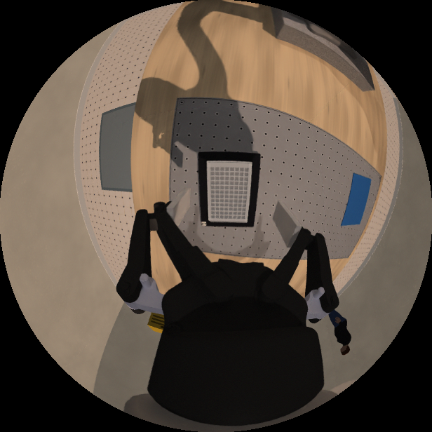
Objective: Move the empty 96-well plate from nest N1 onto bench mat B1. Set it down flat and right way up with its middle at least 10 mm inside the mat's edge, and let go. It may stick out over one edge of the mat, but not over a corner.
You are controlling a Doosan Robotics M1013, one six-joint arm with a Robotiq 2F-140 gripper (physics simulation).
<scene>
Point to a white 96-well plate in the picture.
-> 228, 182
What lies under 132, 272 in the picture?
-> The gripper.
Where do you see a blue bench mat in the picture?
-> At 360, 185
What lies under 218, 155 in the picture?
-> A black nest.
</scene>
